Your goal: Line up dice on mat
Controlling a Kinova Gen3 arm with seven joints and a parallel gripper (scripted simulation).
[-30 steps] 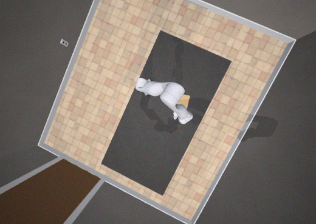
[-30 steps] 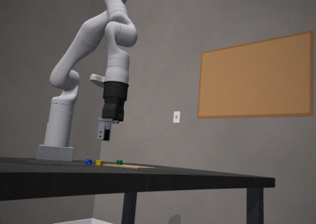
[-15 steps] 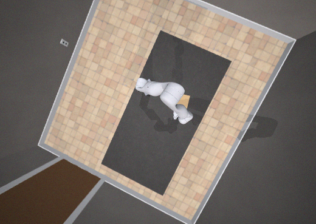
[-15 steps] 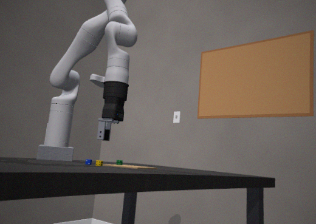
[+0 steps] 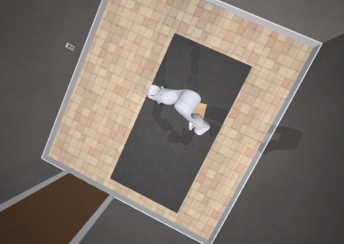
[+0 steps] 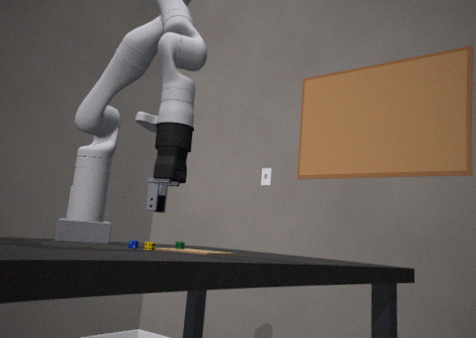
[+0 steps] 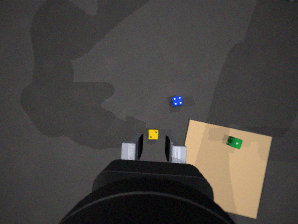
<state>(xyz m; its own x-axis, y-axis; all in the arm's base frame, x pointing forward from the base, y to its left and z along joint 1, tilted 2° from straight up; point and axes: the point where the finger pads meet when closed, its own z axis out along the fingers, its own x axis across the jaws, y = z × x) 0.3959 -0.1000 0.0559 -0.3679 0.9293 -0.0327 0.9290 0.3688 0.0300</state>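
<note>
Now: the yellow die 9 cm below my hand. Round my hand: green die 13 cm to the left, 8 cm below, 5 cm behind; blue die 9 cm below, 7 cm behind, 1 cm to the left; mat 13 cm to the left, 9 cm below.
</note>
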